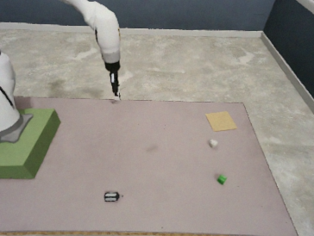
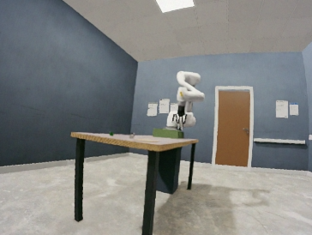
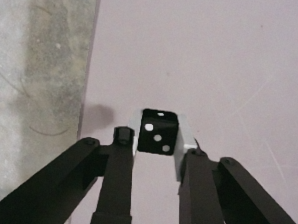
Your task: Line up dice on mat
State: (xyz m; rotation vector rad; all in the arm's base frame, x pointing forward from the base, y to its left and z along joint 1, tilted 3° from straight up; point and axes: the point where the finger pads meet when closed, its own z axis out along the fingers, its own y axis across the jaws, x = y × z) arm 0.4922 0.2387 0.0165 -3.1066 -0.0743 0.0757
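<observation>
Now: the mat 60 cm ahead of my hand, 8 cm to the right of it and 13 cm below it. From my hand the other things lie so: white die (52 cm ahead, 25 cm to the right, 12 cm below); then black die (2 cm below); then green die (52 cm ahead, 45 cm to the right, 12 cm below).
</observation>
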